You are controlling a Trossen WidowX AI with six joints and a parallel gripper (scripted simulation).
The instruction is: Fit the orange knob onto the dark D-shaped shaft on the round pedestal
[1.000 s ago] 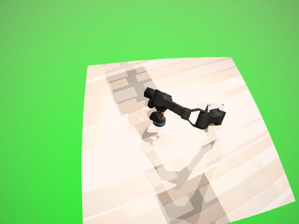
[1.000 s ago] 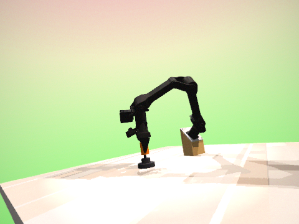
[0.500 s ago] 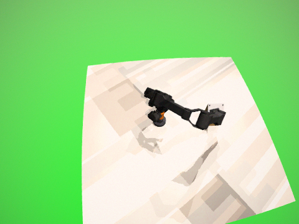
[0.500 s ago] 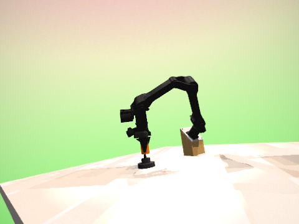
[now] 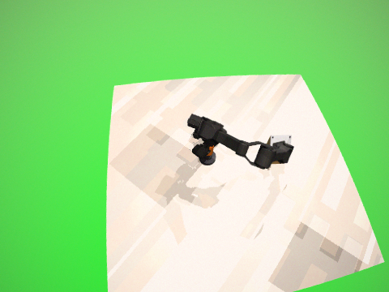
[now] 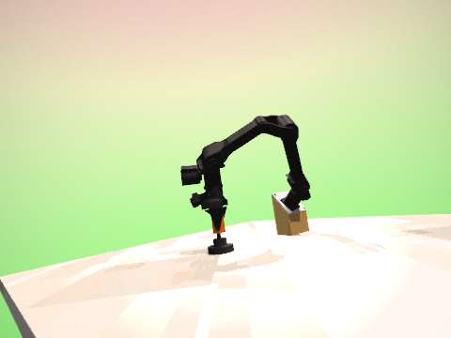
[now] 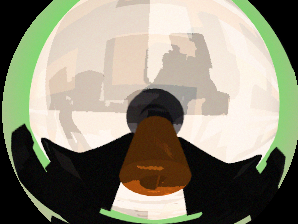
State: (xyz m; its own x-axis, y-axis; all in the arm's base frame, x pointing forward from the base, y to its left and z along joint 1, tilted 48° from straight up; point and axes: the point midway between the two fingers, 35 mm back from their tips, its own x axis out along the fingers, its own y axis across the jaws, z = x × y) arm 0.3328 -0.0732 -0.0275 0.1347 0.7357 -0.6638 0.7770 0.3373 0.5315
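My gripper tip is now 2 cm below the orange knob. The rest, counted from my gripper tip: dark round pedestal 4 cm below.
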